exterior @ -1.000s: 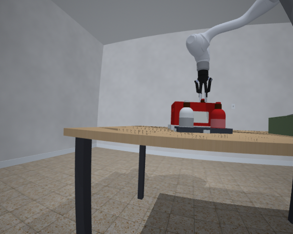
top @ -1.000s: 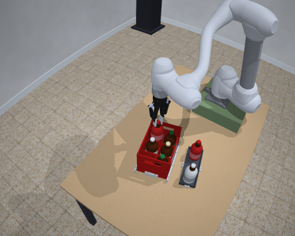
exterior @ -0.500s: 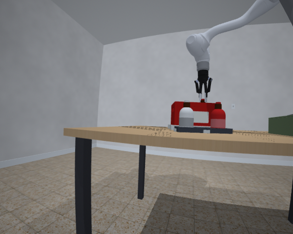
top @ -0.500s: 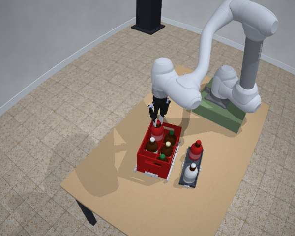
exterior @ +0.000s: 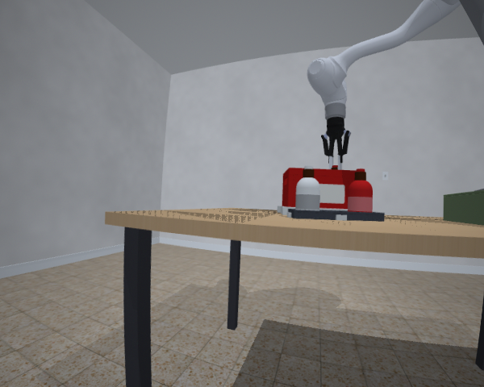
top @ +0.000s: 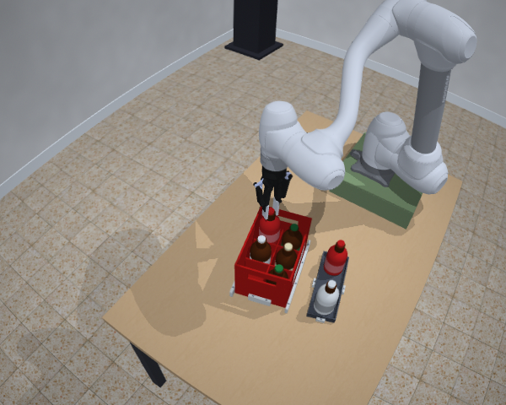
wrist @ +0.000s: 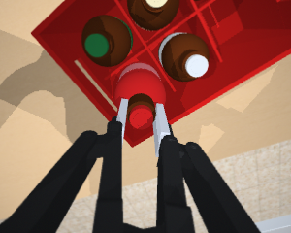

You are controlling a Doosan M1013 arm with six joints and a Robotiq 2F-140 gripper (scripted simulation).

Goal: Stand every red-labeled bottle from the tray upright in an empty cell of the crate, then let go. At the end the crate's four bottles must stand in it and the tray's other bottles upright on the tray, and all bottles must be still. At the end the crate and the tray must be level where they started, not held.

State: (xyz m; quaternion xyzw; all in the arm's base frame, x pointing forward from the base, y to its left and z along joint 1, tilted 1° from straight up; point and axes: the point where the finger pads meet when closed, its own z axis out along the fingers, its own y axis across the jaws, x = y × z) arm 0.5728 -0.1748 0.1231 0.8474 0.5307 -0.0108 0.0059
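Now: hand 70 mm short of the red crate, 70 mm to the right of it and 140 mm above it. Also, from my hand: grey-labeled bottle: 90 mm ahead, 310 mm to the left, 140 mm below.
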